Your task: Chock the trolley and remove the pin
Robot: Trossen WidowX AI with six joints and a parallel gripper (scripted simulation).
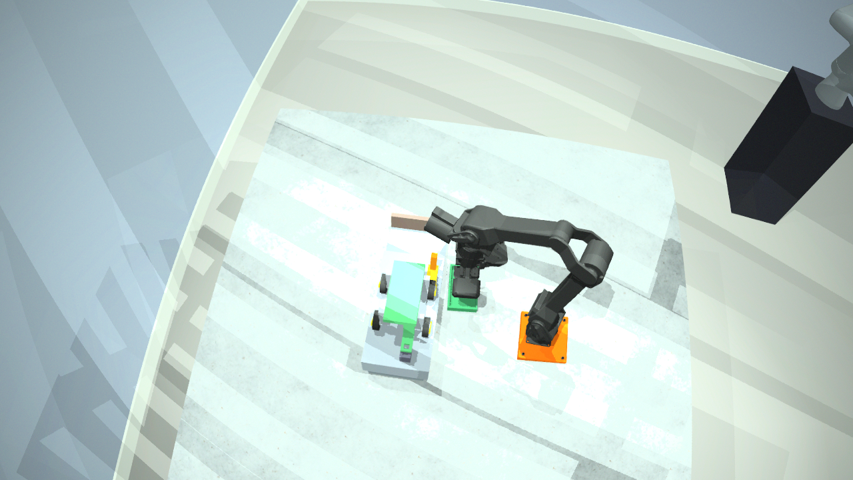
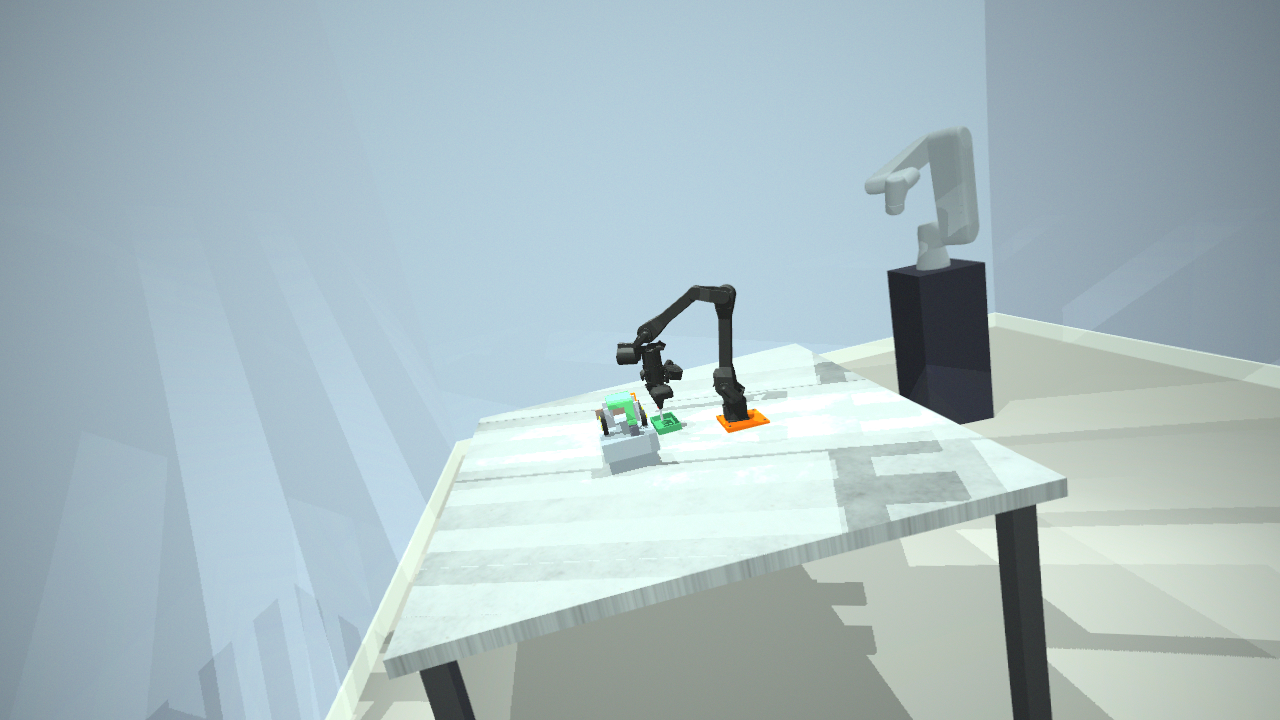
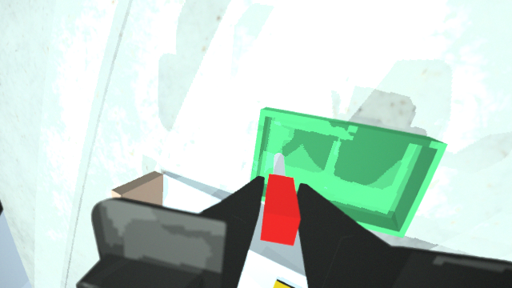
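My gripper tip is 70 mm short of the yellow chock, 40 mm to the right of it and 30 mm below it. Round my gripper tip: red-headed stop pin right at my gripper tip; brown bar 140 mm ahead, 110 mm to the right, 20 mm below; grey ramp block 140 mm to the left, 120 mm ahead, 10 mm below.
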